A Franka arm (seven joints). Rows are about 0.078 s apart.
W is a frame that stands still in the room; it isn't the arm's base.
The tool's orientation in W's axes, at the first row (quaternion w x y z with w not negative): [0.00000 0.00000 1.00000 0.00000]
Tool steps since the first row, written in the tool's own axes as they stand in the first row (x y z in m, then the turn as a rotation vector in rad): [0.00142 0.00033 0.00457 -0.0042 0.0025 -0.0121]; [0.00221 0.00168 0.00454 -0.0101 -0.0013 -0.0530]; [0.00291 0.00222 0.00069 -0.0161 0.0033 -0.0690]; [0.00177 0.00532 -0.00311 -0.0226 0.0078 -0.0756]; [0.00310 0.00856 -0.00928 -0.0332 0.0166 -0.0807]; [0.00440 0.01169 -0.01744 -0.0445 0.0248 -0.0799]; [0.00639 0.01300 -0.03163 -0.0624 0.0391 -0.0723]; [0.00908 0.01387 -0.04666 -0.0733 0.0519 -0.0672]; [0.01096 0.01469 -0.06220 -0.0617 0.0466 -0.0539]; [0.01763 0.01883 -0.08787 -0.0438 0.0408 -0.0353]
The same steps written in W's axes. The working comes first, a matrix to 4 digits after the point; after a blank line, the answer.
The tool's axes in the first row as the columns of a matrix, in W's axes (used below as rounded here):
[-1.0000 0.0000 0.0000]
[0.0000 1.0000 0.0000]
[0.0000 0.0000 -1.0000]

[-0.00142 0.00033 -0.00457 0.0042 0.0025 0.0121]; [-0.00221 0.00168 -0.00454 0.0101 -0.0013 0.0530]; [-0.00291 0.00222 -0.00069 0.0161 0.0033 0.0690]; [-0.00177 0.00532 0.00311 0.0226 0.0078 0.0756]; [-0.00310 0.00856 0.00928 0.0332 0.0166 0.0807]; [-0.00440 0.01169 0.01744 0.0445 0.0248 0.0799]; [-0.00639 0.01300 0.03163 0.0624 0.0391 0.0723]; [-0.00908 0.01387 0.04666 0.0733 0.0519 0.0672]; [-0.01096 0.01469 0.06220 0.0617 0.0466 0.0539]; [-0.01763 0.01883 0.08787 0.0438 0.0408 0.0353]
